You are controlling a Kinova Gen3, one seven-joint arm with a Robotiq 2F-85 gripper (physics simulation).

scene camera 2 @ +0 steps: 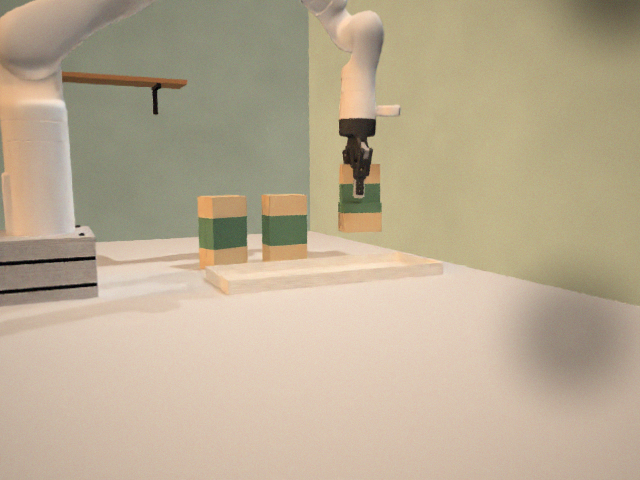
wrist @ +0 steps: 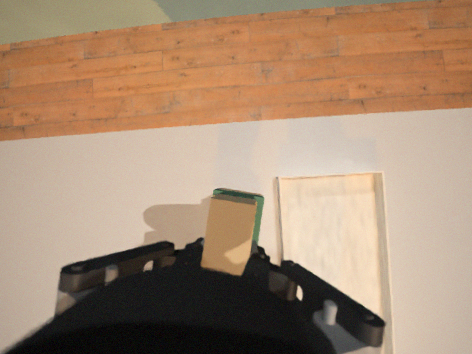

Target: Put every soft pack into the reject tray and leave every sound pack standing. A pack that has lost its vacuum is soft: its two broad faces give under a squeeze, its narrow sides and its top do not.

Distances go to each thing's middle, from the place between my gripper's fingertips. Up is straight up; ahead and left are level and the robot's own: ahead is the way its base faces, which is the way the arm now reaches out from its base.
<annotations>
Right now the pale reject tray (wrist: 335, 225) is 120 mm behind my hand, 160 mm to the right of it and 120 mm below it.
</annotations>
